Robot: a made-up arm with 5 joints. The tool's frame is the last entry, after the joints.
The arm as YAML. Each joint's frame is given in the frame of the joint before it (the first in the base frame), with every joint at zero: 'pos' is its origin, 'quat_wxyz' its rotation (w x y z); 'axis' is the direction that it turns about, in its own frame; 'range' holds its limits. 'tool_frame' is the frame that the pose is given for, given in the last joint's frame.
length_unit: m
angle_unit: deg
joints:
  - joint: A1
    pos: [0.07, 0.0, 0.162]
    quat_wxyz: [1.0, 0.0, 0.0, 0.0]
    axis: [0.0, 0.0, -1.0]
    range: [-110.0, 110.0]
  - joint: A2
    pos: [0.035, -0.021, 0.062]
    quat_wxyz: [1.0, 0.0, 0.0, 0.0]
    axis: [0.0, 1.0, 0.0]
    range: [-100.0, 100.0]
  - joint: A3
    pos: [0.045, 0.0, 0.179]
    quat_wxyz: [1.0, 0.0, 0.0, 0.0]
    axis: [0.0, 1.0, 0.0]
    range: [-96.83, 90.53]
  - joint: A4
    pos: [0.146, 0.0, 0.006]
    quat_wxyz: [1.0, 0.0, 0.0, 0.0]
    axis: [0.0, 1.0, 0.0]
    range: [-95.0, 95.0]
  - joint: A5
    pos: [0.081, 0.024, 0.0]
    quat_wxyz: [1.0, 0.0, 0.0, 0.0]
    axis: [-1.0, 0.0, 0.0]
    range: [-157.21, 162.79]
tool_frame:
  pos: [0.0, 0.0, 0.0]
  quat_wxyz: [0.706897, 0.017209, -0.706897, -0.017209]
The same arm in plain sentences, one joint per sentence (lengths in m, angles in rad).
The arm has five revolute joints in a row. What follows holds with every joint at zero, and every direction is one of the base frame's. Joint 1 sits 0.07 m along +x and 0.162 m along +z from the base frame's origin and turns about -z, from -1.9199 to 1.9199 rad. Joint 2 sits 0.035 m along +x and 0.021 m along -y and 0.062 m along +z from joint 1 and turns about +y, from -1.7453 to 1.7453 rad. Joint 3 sits 0.045 m along +x and 0.179 m along +z from joint 2 and turns about +y, from -1.69 to 1.58 rad. Joint 4 sits 0.146 m along +x and 0.006 m along +z from joint 3 and turns about +y, from -1.6581 to 1.6581 rad. Joint 5 sits 0.081 m along +x and 0.024 m along +y from joint 4 and turns about -x, from -2.7438 to 2.8412 rad. The tool frame, which is the frame that the pose is given for, sits at the same point as joint 5; its axes are the base frame's turned by roll 1.5708, pitch -1.5221 and yaw -1.5708 rad (as in URDF: about the fixed x, then y, then z).
